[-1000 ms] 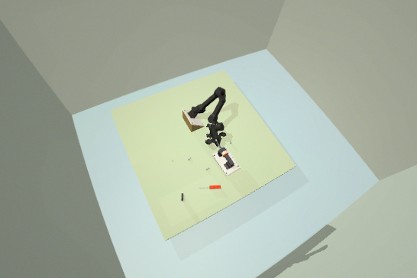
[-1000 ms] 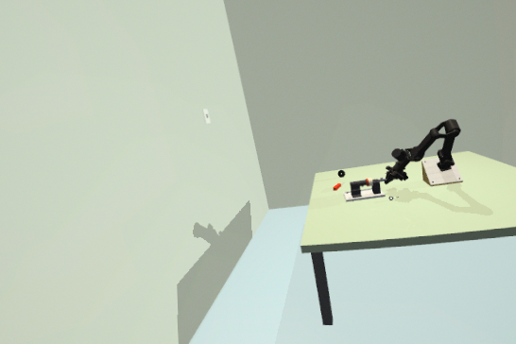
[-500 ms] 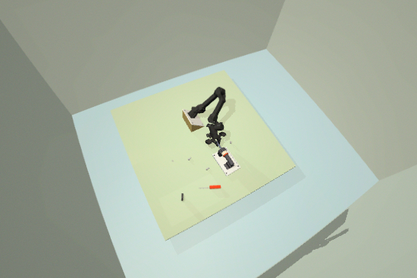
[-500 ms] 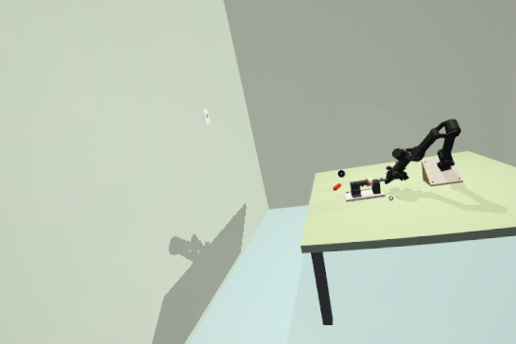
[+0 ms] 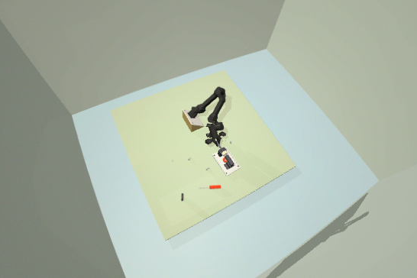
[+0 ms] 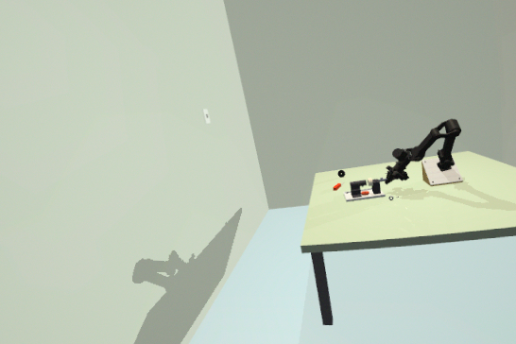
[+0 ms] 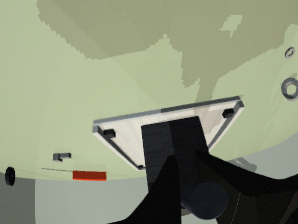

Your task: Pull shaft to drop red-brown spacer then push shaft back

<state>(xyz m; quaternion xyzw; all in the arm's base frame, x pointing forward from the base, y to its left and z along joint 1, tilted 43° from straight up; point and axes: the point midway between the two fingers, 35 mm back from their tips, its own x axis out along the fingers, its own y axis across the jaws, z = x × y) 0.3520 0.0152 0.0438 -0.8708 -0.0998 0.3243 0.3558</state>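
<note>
My gripper tip is now 3 cm short of the shaft and 3 cm below it. From my gripper tip the other things lie so: red-brown spacer (13 cm ahead, 1 cm to the right, 4 cm below); red-handled screwdriver (25 cm ahead, 27 cm to the right, 5 cm below); black disc (19 cm ahead, 50 cm to the right, 2 cm below).
</note>
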